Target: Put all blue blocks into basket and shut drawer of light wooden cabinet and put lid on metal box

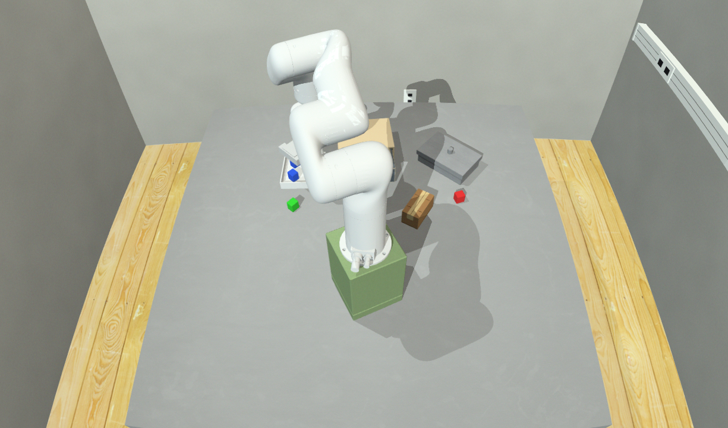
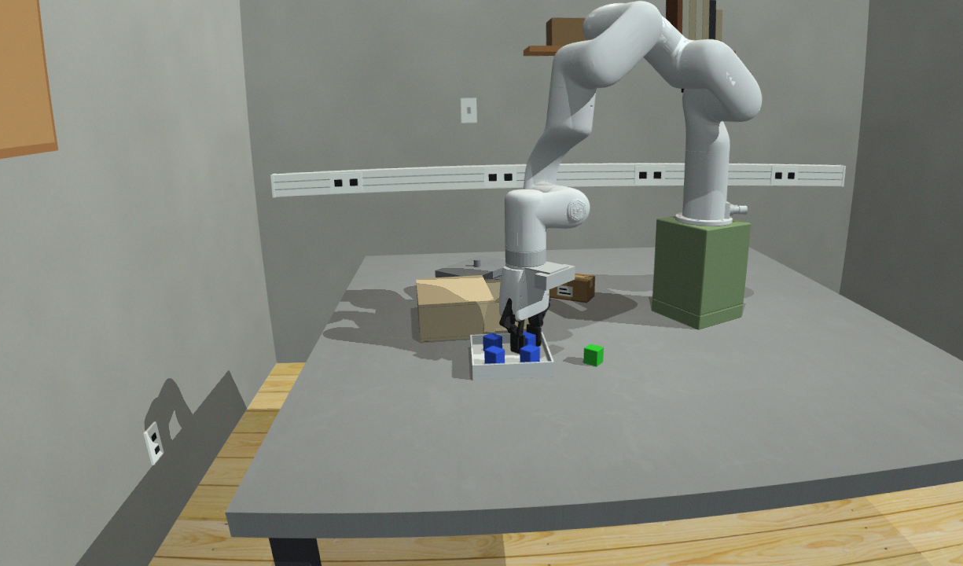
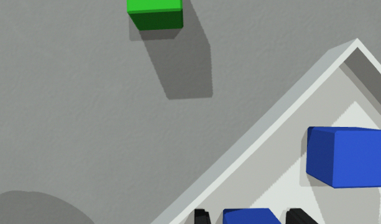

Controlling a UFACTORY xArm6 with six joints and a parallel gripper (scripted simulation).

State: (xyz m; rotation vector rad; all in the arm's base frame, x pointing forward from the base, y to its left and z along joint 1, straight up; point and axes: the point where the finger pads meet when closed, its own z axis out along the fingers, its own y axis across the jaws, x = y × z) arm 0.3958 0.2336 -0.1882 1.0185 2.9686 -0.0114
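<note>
The white basket is 4 cm to the left of my hand, 3 cm ahead of it and 2 cm below it. The rest, counted from my hand: light wooden cabinet: 17 cm to the right, 11 cm ahead, 1 cm above; then brown cardboard box: 36 cm to the right, 11 cm behind; then dark metal box: 46 cm to the right, 13 cm ahead, 1 cm below.
</note>
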